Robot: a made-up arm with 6 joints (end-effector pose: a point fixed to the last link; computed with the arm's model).
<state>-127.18 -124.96 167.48 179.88 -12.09 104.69</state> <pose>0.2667 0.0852 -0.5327 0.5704 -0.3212 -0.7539 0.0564</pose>
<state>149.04 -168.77 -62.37 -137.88 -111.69 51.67</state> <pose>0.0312 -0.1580 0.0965 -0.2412 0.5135 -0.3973 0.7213</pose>
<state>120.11 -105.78 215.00 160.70 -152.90 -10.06</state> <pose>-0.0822 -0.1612 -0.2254 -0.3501 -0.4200 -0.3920 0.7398</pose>
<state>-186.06 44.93 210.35 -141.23 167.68 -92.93</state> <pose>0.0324 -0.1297 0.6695 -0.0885 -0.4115 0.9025 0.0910</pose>
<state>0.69 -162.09 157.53 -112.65 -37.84 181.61</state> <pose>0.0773 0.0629 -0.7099 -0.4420 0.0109 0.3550 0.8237</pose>
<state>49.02 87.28 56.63 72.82 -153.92 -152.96</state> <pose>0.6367 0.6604 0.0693 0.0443 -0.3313 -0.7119 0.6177</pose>
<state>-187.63 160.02 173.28 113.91 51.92 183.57</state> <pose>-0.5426 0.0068 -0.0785 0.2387 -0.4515 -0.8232 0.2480</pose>
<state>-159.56 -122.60 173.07 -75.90 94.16 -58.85</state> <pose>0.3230 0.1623 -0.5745 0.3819 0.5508 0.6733 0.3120</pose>
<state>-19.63 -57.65 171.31 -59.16 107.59 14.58</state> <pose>-0.7650 0.1852 0.1569 -0.3035 0.2858 -0.5374 0.7331</pose>
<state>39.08 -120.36 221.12 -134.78 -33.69 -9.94</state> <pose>-0.1086 0.0579 -0.3537 0.8274 0.4837 0.1891 0.2137</pose>
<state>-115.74 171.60 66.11 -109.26 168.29 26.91</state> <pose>0.1301 0.1475 -0.7070 0.5076 -0.5006 0.6152 0.3365</pose>
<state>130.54 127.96 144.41 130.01 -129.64 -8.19</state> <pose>-0.5623 0.4982 0.0737 -0.3667 -0.1031 -0.1444 0.9133</pose>
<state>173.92 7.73 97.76 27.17 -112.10 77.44</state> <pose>0.0248 0.1414 1.0216 -0.3187 -0.5455 0.7681 0.1044</pose>
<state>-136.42 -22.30 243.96 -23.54 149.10 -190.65</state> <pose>0.0955 0.2946 0.1535 0.2023 -0.8594 0.1505 0.4449</pose>
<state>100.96 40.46 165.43 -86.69 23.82 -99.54</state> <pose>-0.0288 0.1974 0.9283 -0.3109 -0.3021 -0.3989 0.8080</pose>
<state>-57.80 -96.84 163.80 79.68 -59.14 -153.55</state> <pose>-0.2295 0.3102 -0.3688 0.1886 0.3379 -0.8976 0.2108</pose>
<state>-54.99 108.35 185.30 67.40 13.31 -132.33</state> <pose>0.1800 -0.3648 0.4228 0.0737 -0.6086 0.0649 0.7873</pose>
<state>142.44 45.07 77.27 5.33 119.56 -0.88</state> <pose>-0.4455 0.5448 0.7022 0.9067 -0.3418 0.2437 0.0411</pose>
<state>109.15 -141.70 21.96 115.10 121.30 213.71</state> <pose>0.1782 -0.7215 -0.2660 -0.0533 -0.7419 0.6431 0.1822</pose>
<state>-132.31 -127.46 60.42 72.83 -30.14 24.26</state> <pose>0.4857 0.6042 -0.3706 0.5350 0.4075 0.4650 0.5758</pose>
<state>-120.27 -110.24 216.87 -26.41 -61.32 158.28</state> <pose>-0.0580 0.1867 -0.3244 -0.2345 0.5677 0.0572 0.7871</pose>
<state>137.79 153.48 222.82 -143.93 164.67 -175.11</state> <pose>-0.4206 0.2058 0.0636 -0.6254 0.3626 0.5140 0.4617</pose>
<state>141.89 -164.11 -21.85 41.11 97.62 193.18</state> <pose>0.4903 -0.2304 -0.1548 -0.0495 0.5477 -0.5124 0.6596</pose>
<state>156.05 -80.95 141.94 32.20 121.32 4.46</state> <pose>0.7134 -0.1678 -0.1455 0.0922 -0.1608 -0.9825 0.0163</pose>
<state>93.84 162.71 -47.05 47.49 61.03 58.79</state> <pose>0.1275 -0.2750 -0.2195 0.3717 -0.5238 -0.7235 0.2530</pose>
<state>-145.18 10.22 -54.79 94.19 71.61 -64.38</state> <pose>-0.3281 -0.2425 0.2837 0.3541 -0.0283 -0.5079 0.7848</pose>
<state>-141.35 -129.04 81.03 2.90 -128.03 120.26</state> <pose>0.4697 0.5815 -0.3888 0.5168 -0.4988 0.5639 0.4077</pose>
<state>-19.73 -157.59 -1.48 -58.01 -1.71 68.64</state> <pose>-0.5099 0.0923 -0.0157 -0.1984 -0.9527 -0.1230 0.1944</pose>
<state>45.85 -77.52 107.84 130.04 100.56 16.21</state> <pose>-0.6820 -0.5538 0.0698 0.5020 0.3922 0.7571 0.1446</pose>
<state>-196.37 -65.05 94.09 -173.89 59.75 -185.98</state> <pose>0.7406 -0.3844 0.4957 0.7627 -0.0578 0.6361 0.1021</pose>
